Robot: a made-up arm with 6 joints. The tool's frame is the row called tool. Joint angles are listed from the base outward. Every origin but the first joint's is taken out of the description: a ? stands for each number. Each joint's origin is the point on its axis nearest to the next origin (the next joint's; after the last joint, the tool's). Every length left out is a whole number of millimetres.
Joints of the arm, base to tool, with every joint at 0 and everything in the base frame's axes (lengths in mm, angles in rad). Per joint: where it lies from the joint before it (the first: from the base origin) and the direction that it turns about. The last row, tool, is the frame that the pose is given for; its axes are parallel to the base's.
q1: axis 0 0 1 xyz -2 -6 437
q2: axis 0 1 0 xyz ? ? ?
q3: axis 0 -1 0 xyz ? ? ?
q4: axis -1 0 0 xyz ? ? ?
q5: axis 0 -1 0 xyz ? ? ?
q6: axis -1 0 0 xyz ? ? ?
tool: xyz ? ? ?
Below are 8 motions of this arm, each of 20 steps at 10 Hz.
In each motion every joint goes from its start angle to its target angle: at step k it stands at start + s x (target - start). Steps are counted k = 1, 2, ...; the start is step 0. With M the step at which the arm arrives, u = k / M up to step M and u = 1 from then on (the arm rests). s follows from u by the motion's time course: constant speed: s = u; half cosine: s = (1 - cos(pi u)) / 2; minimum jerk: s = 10 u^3 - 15 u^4 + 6 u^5.
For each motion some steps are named. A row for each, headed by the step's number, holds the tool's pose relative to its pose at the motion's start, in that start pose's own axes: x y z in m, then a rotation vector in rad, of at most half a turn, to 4 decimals.
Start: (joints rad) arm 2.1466 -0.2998 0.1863 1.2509 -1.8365 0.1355
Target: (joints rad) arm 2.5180 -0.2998 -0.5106 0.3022 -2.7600 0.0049
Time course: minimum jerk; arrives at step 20
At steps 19, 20:
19: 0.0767 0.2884 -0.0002 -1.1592 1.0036 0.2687
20: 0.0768 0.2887 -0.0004 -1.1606 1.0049 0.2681

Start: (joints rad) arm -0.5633 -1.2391 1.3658 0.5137 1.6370 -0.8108
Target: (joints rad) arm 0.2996 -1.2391 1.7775 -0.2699 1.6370 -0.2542
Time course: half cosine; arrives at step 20
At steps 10, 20:
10: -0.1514 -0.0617 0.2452 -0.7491 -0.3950 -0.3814
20: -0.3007 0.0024 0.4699 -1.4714 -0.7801 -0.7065

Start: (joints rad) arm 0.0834 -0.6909 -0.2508 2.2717 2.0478 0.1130
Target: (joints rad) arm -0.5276 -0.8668 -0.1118 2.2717 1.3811 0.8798
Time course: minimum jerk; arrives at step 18
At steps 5, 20:
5: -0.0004 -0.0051 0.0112 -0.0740 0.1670 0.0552
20: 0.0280 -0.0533 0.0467 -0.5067 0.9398 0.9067

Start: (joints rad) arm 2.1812 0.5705 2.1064 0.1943 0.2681 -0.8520
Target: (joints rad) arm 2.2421 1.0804 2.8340 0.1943 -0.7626 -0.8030
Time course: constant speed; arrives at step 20
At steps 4, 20:
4: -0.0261 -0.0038 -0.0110 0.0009 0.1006 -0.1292
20: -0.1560 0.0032 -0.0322 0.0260 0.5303 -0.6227

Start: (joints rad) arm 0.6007 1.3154 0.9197 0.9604 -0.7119 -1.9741
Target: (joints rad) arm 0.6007 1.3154 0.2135 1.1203 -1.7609 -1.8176
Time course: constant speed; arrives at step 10
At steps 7, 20:
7: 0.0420 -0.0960 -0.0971 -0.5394 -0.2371 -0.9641
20: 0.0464 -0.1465 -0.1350 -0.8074 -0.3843 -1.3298

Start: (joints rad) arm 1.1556 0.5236 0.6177 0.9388 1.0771 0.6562
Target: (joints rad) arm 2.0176 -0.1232 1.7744 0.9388 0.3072 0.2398
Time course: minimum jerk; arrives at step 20
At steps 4, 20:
4: 0.0295 -0.0369 0.0177 -0.0202 -0.0255 -0.0610
20: -0.2273 -0.5702 0.2296 0.3158 -0.1542 -1.4471

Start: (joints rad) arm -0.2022 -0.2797 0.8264 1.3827 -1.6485 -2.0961
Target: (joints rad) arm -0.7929 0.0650 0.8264 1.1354 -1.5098 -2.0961
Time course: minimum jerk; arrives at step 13
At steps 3, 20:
3: 0.0038 0.0002 -0.0174 -0.0222 -0.0299 -0.0018
20: 0.1510 -0.0170 -0.1445 -0.2058 -0.3531 -0.1397

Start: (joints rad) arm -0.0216 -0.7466 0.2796 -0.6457 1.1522 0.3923
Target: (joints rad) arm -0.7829 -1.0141 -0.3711 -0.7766 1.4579 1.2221
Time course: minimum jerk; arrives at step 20
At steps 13, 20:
13: -0.1017 -0.0107 0.0809 -1.1808 -0.3315 -0.0115
20: -0.1384 -0.0184 0.1014 -1.5368 -0.4680 -0.0768

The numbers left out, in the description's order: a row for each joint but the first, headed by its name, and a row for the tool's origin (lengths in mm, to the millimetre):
q2: 5 -28 0
q3: 15 0 363
q4: 324 0 0
q5: 0 -78 14
q6: 3 0 -2
tool: 0 -11 24

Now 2 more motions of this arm.
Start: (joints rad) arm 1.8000 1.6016 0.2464 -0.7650 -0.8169 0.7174
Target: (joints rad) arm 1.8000 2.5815 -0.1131 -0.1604 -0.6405 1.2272
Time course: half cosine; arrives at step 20
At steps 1, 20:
1: 0.0029 -0.0015 -0.0016 -0.0015 0.0080 -0.0018
20: 0.2803 -0.0955 -0.4455 -0.4125 1.2439 0.4306

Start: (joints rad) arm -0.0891 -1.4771 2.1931 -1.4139 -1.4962 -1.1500
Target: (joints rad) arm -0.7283 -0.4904 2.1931 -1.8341 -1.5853 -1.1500
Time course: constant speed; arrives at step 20
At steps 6, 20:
6: 0.1539 -0.1827 0.0714 0.2891 0.2583 -0.1389
20: 0.2831 -0.6893 -0.0033 1.0097 0.6200 -0.4873

